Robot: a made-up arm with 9 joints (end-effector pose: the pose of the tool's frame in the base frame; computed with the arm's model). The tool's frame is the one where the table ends. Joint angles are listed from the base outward.
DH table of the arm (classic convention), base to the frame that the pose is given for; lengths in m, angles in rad. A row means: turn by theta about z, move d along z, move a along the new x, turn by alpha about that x. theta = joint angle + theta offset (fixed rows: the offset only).
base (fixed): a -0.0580, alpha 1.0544, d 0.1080, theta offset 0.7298
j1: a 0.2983, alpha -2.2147, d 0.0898, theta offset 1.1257
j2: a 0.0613, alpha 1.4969, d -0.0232, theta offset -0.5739
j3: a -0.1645, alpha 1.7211, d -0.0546, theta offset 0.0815
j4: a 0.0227, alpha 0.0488, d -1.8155, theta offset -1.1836
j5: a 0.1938, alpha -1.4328, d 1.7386, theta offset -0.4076
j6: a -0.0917, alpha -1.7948, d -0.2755, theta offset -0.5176
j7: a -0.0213, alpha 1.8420, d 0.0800, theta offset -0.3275
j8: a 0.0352, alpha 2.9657, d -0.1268, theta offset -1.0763
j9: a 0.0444, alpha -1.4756, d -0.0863, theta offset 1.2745
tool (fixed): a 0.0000, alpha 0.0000, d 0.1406, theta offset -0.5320
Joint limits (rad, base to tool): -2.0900..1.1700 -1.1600..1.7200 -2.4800..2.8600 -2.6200..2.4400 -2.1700..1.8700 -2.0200..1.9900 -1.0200..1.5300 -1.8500..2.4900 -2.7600..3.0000
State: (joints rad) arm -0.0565 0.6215 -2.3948 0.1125 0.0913 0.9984 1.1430 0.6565 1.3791
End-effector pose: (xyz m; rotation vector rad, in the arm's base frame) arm -0.0934 0.6006 0.7663 -0.4309 0.3672 -2.0287
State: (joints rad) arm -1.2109 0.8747 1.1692 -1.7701 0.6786 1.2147 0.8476 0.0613 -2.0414
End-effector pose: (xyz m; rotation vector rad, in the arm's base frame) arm 0.6474 -0.3226 0.2145 -2.3491 1.0091 -0.9536
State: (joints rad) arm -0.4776 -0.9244 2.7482 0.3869 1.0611 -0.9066 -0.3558 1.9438 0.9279
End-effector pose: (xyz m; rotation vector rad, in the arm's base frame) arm 0.7039 0.3649 0.4244 -1.9484 0.2658 -2.3534
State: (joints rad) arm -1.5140 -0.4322 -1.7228 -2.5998 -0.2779 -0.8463 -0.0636 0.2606 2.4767
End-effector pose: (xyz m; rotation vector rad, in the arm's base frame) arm 0.1531 -0.2365 0.4159 0.7575 -1.6972 -0.4478
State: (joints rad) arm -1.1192 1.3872 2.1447 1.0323 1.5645 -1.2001 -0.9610 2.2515 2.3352
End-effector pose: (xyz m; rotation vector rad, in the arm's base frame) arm -0.0407 -0.0168 0.4385 0.9160 -0.1549 -2.8718
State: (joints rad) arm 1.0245 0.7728 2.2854 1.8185 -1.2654 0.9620 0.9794 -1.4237 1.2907
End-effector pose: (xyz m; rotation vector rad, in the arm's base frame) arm -0.0303 0.3678 0.7262 -1.4463 -0.3285 -0.5549
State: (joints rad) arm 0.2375 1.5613 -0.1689 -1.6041 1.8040 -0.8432 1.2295 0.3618 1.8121
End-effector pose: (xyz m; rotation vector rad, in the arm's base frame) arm -0.2303 -0.3714 -0.0579 0.8758 2.6065 -0.5977
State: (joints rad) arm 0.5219 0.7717 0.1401 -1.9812 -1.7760 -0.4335 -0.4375 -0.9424 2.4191
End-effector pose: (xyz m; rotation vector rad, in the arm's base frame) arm -0.2521 0.0776 0.5654 -1.5989 -0.1034 -2.1673
